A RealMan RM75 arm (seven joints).
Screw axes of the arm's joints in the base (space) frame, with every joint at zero. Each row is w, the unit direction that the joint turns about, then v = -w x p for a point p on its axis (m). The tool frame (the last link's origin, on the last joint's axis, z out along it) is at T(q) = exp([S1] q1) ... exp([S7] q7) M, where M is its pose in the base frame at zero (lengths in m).
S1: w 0 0 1 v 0 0 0
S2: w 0 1 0 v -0.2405 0 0
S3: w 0 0 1 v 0 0 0
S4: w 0 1 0 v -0.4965 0 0
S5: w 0 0 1 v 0 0 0
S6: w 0 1 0 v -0.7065 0 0
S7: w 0 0 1 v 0 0 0
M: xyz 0 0 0.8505 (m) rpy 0 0 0 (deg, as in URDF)
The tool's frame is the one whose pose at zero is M.
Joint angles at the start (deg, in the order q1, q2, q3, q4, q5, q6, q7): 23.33, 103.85, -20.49, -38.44, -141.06, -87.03, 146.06
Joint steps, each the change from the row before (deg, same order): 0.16, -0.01, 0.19, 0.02, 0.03, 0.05, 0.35; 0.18, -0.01, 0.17, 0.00, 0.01, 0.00, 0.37; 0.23, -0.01, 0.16, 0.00, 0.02, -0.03, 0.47; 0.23, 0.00, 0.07, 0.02, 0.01, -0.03, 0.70; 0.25, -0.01, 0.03, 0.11, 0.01, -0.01, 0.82; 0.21, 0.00, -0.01, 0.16, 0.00, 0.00, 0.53; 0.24, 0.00, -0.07, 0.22, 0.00, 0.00, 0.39; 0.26, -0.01, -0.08, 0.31, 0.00, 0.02, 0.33
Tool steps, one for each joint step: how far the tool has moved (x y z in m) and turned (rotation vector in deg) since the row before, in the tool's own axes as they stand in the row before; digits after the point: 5 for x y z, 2 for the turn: -0.00106, 0.00095, 0.00015, -0.16, -0.19, 0.32; -0.00106, 0.00115, 0.00018, -0.16, -0.14, 0.30; -0.00122, 0.00157, 0.00033, -0.21, -0.11, 0.35; -0.00098, 0.00159, 0.00059, -0.18, -0.01, 0.55; -0.00083, 0.00164, 0.00089, -0.19, 0.05, 0.69; -0.00040, 0.00132, 0.00105, -0.16, 0.12, 0.44; -0.00027, 0.00150, 0.00139, -0.17, 0.21, 0.29; -0.00016, 0.00152, 0.00164, -0.19, 0.26, 0.26
